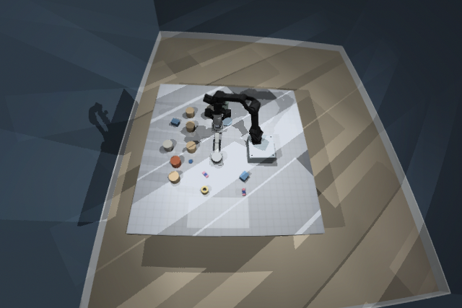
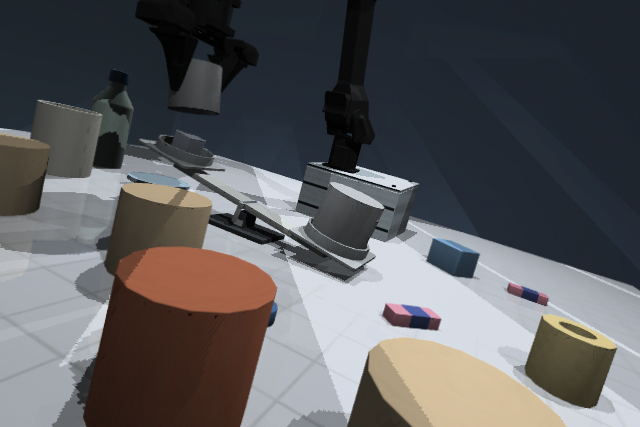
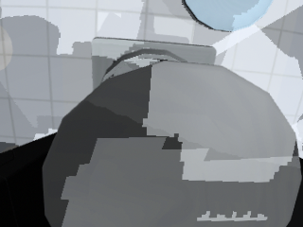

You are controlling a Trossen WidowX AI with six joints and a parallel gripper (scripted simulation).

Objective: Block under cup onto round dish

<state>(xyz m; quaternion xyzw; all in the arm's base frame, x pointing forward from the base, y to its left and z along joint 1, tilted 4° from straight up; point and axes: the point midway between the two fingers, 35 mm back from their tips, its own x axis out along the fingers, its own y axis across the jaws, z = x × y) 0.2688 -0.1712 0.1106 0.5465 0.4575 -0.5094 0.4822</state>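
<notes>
The dark grey block lies 10 mm to the left of my gripper tip and 70 mm below it. Also, from my gripper tip: light blue round dish 80 mm behind, 90 mm to the right, 150 mm below; then small balance 20 mm ahead, 130 mm to the left, 130 mm below; then bottle 80 mm behind, 220 mm to the right, 40 mm below.
</notes>
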